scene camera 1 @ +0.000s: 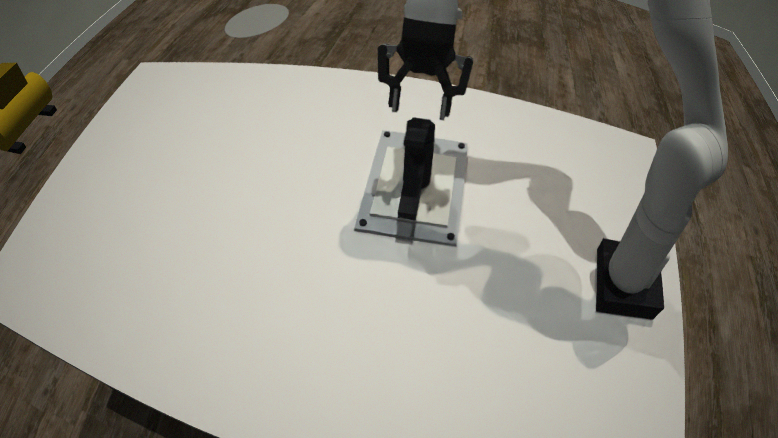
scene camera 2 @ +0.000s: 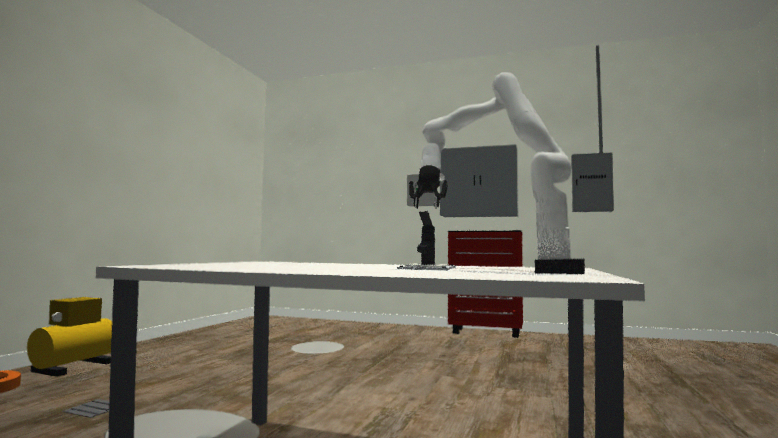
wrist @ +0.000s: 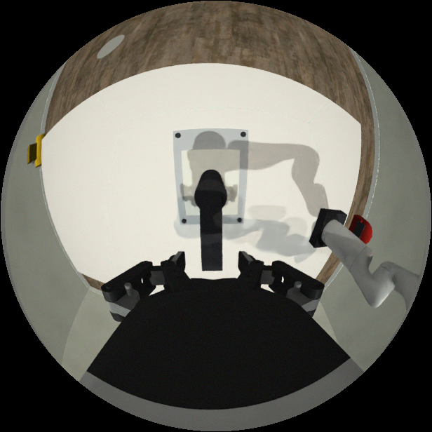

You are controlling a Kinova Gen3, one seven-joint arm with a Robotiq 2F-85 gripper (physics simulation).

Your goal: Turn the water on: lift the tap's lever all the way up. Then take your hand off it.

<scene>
my gripper: scene camera 1; scene camera 2; wrist 211,259
same spot on my gripper: (scene camera 1: pixel 450 91) = (scene camera 2: pixel 438 193)
same spot on black tap: (scene camera 1: pixel 415 185) = (scene camera 2: pixel 425 243)
</scene>
